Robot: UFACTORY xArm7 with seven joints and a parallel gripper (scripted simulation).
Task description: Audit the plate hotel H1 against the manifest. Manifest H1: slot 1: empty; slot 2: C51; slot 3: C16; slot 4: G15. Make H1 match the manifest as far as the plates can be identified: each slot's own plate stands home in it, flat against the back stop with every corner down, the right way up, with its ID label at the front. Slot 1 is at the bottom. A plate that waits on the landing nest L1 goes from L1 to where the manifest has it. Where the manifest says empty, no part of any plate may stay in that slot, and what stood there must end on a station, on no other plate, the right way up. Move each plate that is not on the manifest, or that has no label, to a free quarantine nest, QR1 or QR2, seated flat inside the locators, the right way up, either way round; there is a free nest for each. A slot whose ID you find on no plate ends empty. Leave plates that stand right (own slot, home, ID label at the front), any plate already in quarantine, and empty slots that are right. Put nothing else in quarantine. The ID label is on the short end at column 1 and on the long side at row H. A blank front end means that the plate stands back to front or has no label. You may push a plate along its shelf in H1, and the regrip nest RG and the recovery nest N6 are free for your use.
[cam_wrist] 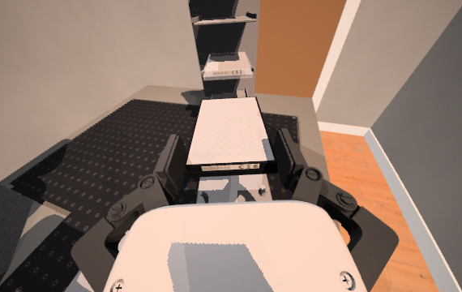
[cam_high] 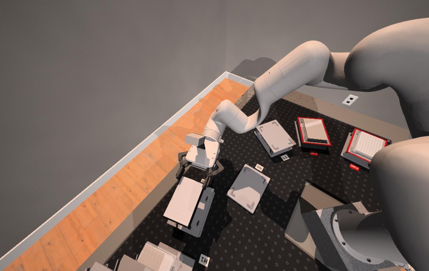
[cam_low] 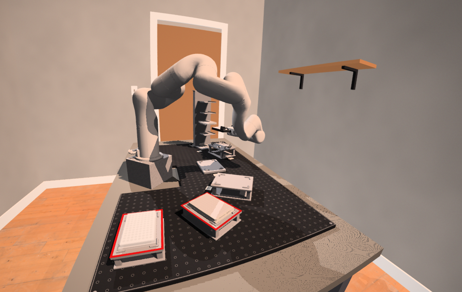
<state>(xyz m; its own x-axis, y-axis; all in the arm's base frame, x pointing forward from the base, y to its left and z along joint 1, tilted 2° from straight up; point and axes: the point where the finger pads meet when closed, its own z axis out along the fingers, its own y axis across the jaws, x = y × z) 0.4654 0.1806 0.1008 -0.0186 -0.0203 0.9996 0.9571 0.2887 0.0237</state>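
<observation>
Right now the dark plate is 50 mm to the left of my hand, 20 mm below it and 20 mm behind it. Round my hand: regrip nest RG (140 mm below, 50 mm to the left, 20 mm behind); then clear plate labelled C51 (230 mm to the left, 70 mm behind); then RG label (190 mm below, 50 mm to the right, 10 mm ahead).
</observation>
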